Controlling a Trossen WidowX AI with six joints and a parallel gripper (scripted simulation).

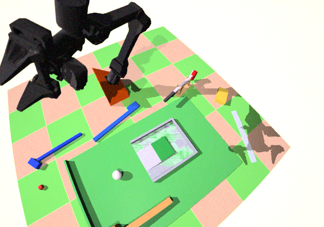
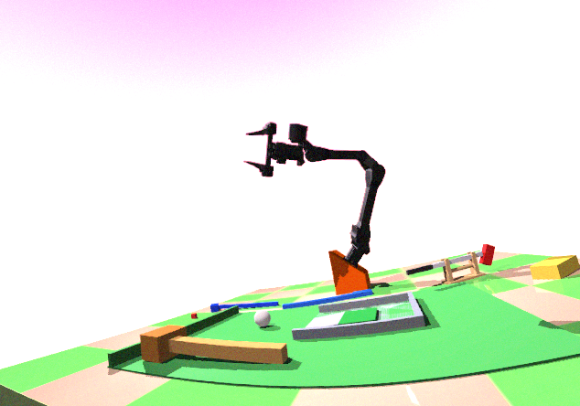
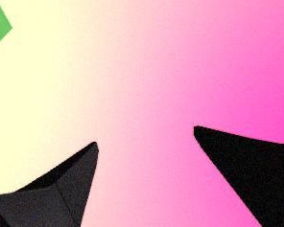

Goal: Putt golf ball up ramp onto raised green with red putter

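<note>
Right now the red putter is 56 cm to the left of my gripper tip, 49 cm below it and 12 cm behind it. Round my gripper tip: tiny red cube (54 cm below, 31 cm to the right, 5 cm behind); white golf ball (52 cm below, 9 cm ahead, 3 cm to the left); yellow block (74 cm to the left, 53 cm below, 6 cm ahead).
</note>
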